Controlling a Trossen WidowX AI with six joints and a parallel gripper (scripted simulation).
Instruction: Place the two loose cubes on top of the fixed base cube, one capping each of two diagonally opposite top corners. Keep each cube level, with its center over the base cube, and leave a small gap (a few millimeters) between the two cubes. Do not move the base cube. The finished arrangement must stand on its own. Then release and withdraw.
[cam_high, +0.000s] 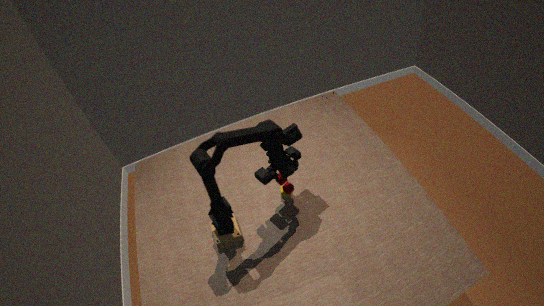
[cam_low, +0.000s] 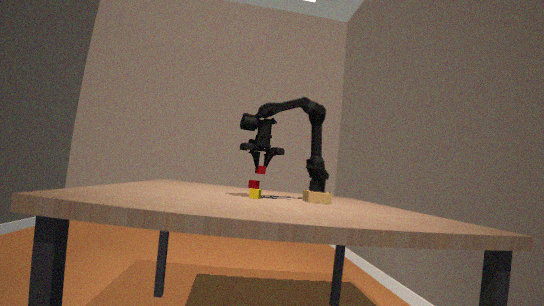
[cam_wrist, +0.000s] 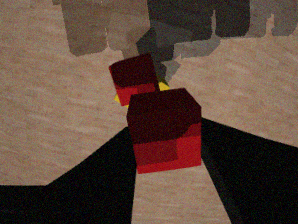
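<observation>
My gripper tip is now 1 cm short of the yellow cube, 1 cm to the right of it and 10 cm above it.
</observation>
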